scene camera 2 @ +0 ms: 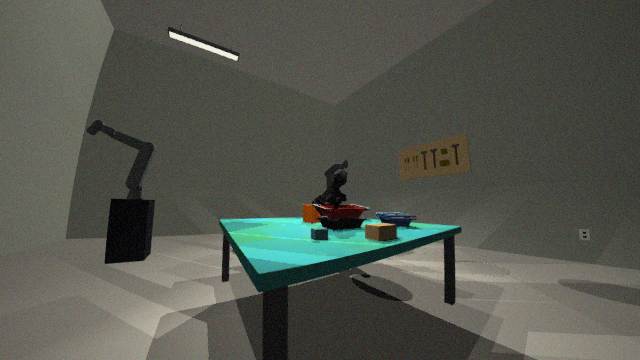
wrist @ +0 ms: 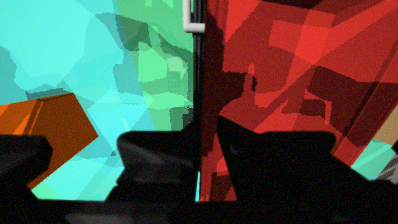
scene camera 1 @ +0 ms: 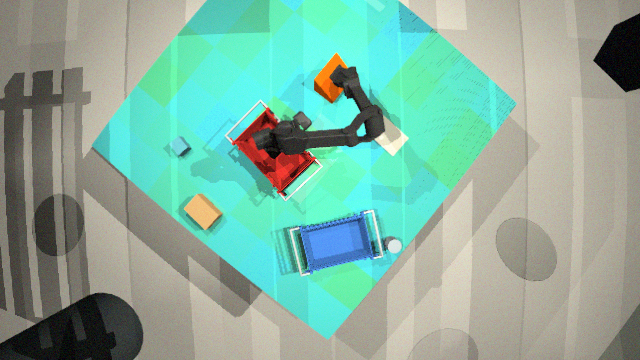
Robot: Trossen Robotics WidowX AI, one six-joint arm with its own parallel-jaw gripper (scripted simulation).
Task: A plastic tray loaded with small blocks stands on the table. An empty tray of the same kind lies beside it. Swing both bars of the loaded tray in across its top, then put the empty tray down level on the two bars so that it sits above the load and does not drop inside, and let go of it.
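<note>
The gripper appears in the pictures, as do a red tray and a tan box.
</note>
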